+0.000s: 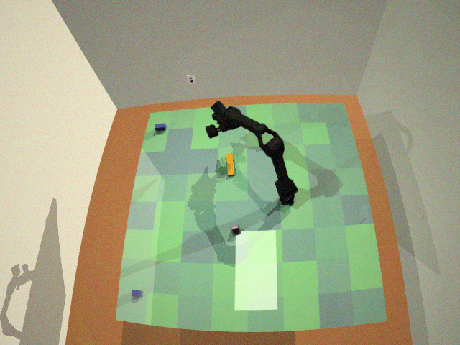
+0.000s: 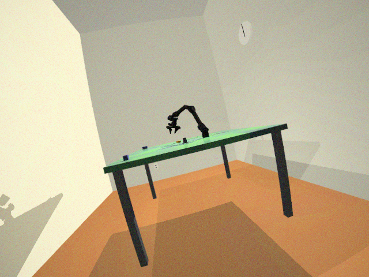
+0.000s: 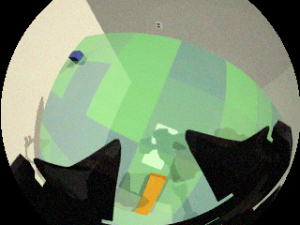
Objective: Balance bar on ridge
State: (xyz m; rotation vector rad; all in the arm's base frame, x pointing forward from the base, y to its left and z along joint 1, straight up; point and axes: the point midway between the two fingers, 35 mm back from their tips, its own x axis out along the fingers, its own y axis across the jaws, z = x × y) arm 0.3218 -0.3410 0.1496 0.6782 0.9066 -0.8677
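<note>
Right now my gripper tip is 40 mm past the bar, 150 mm to the right of it and 110 mm above it. From my gripper tip the other things lie so: blue block 410 mm ahead, 150 mm to the right, 100 mm below.
</note>
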